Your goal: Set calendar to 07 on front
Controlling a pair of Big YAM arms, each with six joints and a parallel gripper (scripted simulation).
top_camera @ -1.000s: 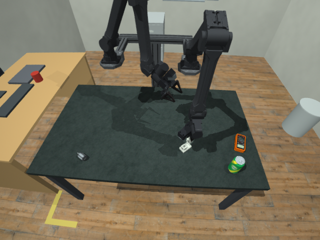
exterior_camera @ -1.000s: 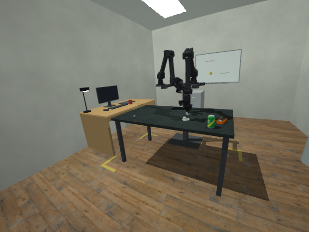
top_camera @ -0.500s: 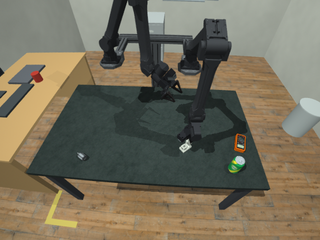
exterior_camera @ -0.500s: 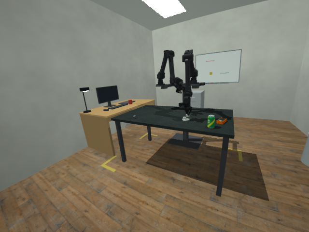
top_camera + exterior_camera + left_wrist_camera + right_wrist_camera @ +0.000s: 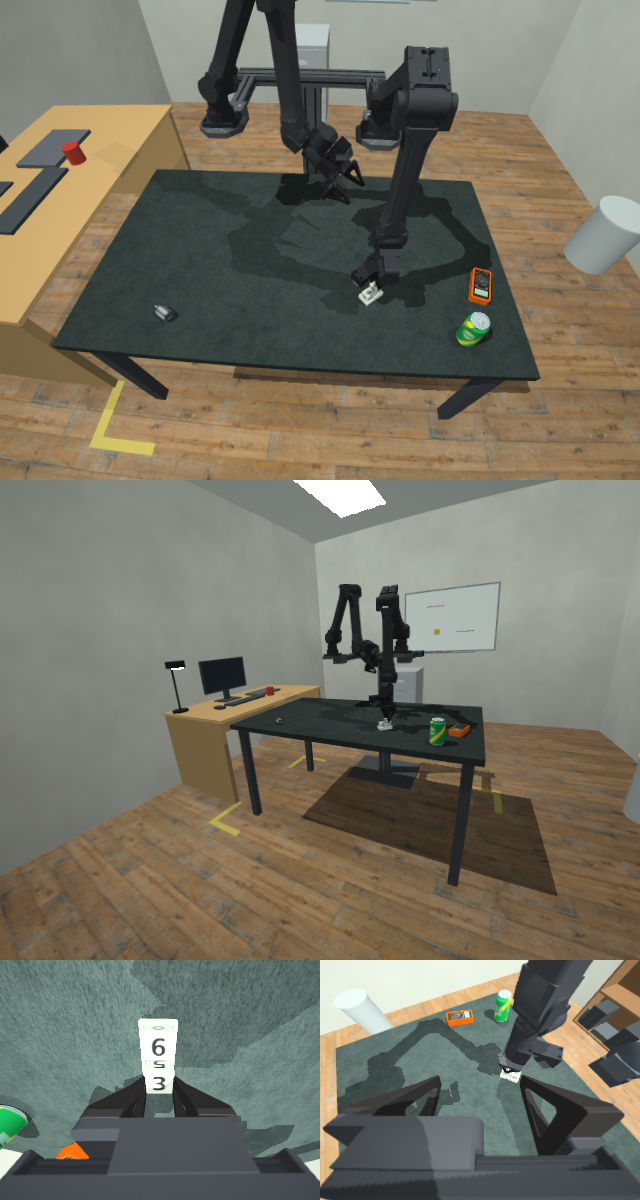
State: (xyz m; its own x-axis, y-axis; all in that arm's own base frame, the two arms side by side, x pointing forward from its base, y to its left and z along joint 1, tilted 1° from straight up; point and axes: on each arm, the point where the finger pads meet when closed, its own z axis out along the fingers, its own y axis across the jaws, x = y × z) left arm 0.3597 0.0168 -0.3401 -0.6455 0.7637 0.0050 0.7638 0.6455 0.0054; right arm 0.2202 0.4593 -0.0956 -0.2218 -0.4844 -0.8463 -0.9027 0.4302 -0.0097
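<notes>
The white number cube lies 3 cm ahead of my left hand, 2 cm to the right of it and 3 cm below it.
</notes>
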